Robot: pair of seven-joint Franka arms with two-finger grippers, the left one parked.
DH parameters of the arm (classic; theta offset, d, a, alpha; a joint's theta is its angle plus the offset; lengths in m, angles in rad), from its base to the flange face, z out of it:
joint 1: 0 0.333 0 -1.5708
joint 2: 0 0 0 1.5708
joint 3: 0 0.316 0.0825 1.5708
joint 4: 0 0 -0.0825 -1.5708
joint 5: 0 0.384 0 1.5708
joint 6: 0 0 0.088 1.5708
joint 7: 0 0.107 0 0
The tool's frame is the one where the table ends.
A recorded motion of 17 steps. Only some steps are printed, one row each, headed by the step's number.
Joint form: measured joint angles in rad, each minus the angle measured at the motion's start. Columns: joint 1, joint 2, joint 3, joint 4, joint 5, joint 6, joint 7.
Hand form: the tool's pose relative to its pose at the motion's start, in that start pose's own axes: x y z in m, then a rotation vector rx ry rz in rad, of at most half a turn. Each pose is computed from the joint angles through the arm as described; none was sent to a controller.
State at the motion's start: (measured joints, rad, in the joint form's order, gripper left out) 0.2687 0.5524 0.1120 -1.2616 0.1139 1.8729 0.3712
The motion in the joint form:
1: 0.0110 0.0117 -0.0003 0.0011 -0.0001 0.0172 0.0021
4: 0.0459 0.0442 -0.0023 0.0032 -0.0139 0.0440 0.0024
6: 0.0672 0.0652 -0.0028 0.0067 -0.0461 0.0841 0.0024
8: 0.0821 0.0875 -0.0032 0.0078 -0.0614 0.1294 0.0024
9: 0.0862 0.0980 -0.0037 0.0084 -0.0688 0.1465 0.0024
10: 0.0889 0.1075 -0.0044 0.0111 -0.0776 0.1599 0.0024
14: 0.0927 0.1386 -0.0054 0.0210 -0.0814 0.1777 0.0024
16: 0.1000 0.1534 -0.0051 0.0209 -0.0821 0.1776 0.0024
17: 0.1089 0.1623 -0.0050 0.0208 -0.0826 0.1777 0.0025
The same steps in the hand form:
1: 0.0000 -0.0067 0.0076 0.0028 0.0042 -0.0066
4: -0.0037 -0.0257 0.0317 -0.0099 0.0000 -0.0384
6: -0.0035 -0.0374 0.0442 -0.0278 0.0288 -0.0679
8: -0.0020 -0.0460 0.0576 -0.0297 0.0538 -0.0859
9: -0.0008 -0.0479 0.0639 -0.0325 0.0624 -0.0916
10: 0.0008 -0.0488 0.0686 -0.0369 0.0712 -0.0967
14: 0.0044 -0.0492 0.0857 -0.0399 0.0687 -0.0983
16: 0.0023 -0.0523 0.0976 -0.0454 0.0538 -0.1040
17: -0.0007 -0.0570 0.1053 -0.0486 0.0443 -0.1118

